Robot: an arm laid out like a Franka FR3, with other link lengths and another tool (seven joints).
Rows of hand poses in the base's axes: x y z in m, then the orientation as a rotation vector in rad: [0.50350, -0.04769, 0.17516, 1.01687, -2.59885, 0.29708]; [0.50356, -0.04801, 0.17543, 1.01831, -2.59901, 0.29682]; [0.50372, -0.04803, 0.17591, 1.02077, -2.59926, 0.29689]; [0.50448, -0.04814, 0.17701, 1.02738, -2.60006, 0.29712]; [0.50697, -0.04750, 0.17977, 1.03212, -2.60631, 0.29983]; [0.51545, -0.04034, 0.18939, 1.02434, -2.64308, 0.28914]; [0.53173, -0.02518, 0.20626, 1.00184, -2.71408, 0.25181]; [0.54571, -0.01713, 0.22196, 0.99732, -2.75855, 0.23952]
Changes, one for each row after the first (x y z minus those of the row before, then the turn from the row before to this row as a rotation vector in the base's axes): [0.00006, -0.00032, 0.00027, 0.00055, -0.00037, 0.00091]; [0.00016, -0.00002, 0.00048, 0.00062, -0.00079, 0.00163]; [0.00076, -0.00011, 0.00110, 0.00170, -0.00226, 0.00436]; [0.00249, 0.00064, 0.00276, 0.00179, -0.00744, 0.00249]; [0.00848, 0.00716, 0.00962, 0.01839, -0.02672, -0.01250]; [0.01628, 0.01516, 0.01687, 0.04377, -0.04521, -0.03012]; [0.01398, 0.00805, 0.01570, 0.02233, -0.03455, -0.01101]
